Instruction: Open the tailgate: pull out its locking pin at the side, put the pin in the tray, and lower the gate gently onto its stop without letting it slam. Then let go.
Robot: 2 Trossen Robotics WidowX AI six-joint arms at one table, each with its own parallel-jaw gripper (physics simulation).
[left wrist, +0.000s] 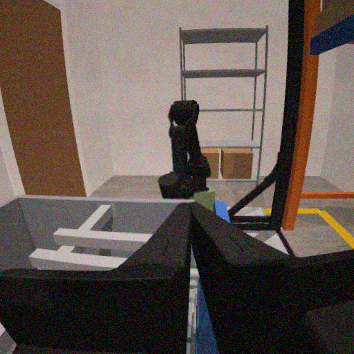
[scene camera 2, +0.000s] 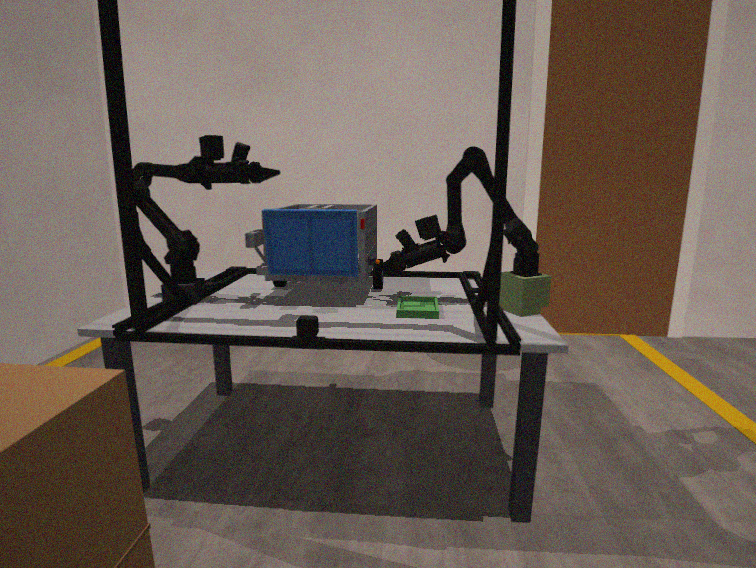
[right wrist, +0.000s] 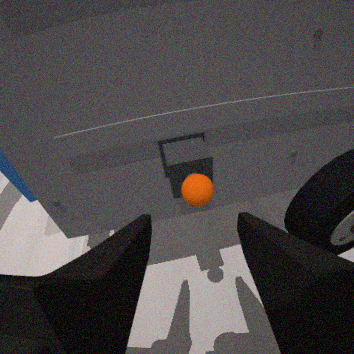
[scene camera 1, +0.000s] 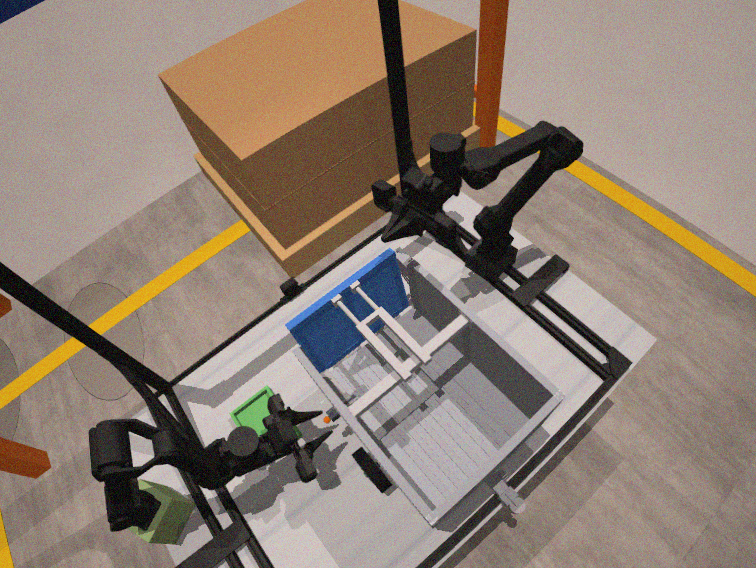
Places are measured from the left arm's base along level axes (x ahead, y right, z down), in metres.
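Where they show: left gripper, fingertip midpoint: (left wrist: 187, 210) (scene camera 2: 280, 172) (scene camera 1: 382, 240); right gripper, fingertip midpoint: (scene camera 2: 378, 267) (right wrist: 194, 221) (scene camera 1: 327, 421); left arm's base, link origin: (scene camera 2: 183, 281) (scene camera 1: 492, 250); right arm's base, link origin: (left wrist: 198, 187) (scene camera 2: 525, 273) (scene camera 1: 143, 509).
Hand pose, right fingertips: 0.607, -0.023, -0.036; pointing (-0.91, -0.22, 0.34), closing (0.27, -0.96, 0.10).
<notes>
Each offset is from my right fingertips to the centre of the thing, as dx, dy, dz. "spot": to the spot under its first point.
The blue tailgate (scene camera 1: 348, 314) (scene camera 2: 310, 243) (left wrist: 221, 211) stands upright, closing the end of the grey truck bed. The locking pin's orange ball head @(-0.002, -0.004, -0.019) (scene camera 1: 326, 419) (scene camera 2: 377, 262) (right wrist: 197, 190) sticks out from a dark bracket @(spot: -0.009, -0.004, -0.025) (right wrist: 192, 170) on the bed's side. My right gripper (scene camera 1: 325, 422) (scene camera 2: 383, 268) (right wrist: 194, 221) is partly open and empty, its fingertips close to the ball, which shows between and above them in the right wrist view. My left gripper (scene camera 1: 385, 238) (scene camera 2: 279, 172) (left wrist: 187, 210) is shut and empty, raised above and beside the tailgate. The green tray @(+0.112, +0.137, +0.088) (scene camera 1: 247, 401) (scene camera 2: 417, 314) lies near the right gripper.
White bars @(spot: -0.099, -0.088, -0.173) (scene camera 1: 378, 390) cross the bed and reach the tailgate. A black wheel @(+0.004, -0.131, +0.047) (scene camera 1: 372, 470) (right wrist: 320, 210) sits low on the pin side. Black frame posts (scene camera 1: 396, 85) (scene camera 2: 506, 91) rise at the table's edges. A green block (scene camera 1: 174, 513) (scene camera 2: 525, 293) stands by the right arm's base.
</notes>
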